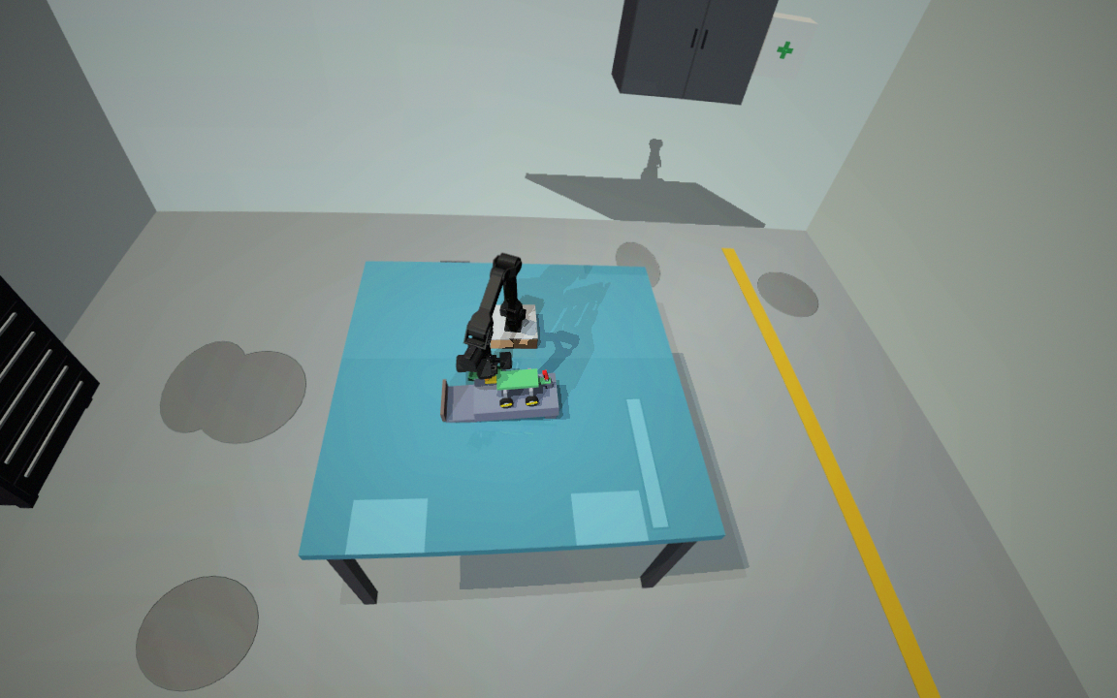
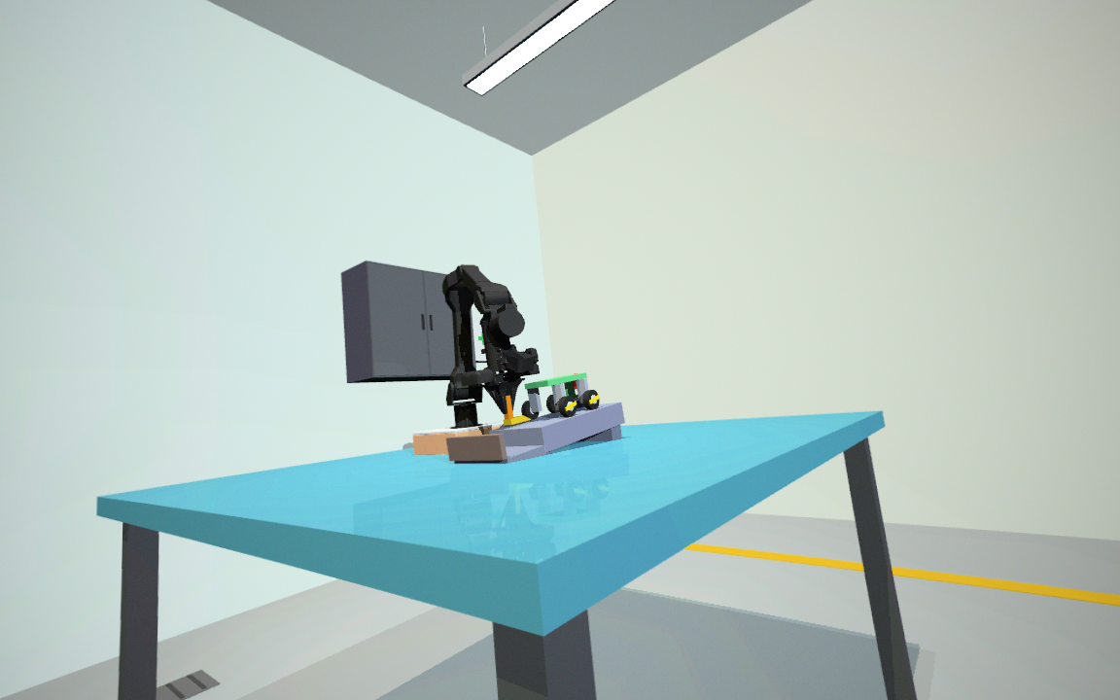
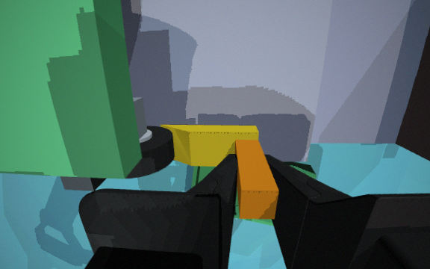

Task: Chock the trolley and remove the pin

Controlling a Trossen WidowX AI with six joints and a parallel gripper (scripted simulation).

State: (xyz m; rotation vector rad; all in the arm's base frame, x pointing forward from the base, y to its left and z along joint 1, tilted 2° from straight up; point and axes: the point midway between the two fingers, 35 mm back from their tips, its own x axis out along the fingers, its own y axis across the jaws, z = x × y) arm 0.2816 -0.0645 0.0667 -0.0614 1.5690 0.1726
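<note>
Now: gripper tip 2 cm to the right of the yellow chock. The rest, counted from my gripper tip: green-topped trolley: 12 cm to the left, 4 cm ahead, 2 cm above; brown stop block: 14 cm to the right, 8 cm ahead, 6 cm below; grey ramp: 11 cm to the left, 4 cm below, 4 cm ahead.
</note>
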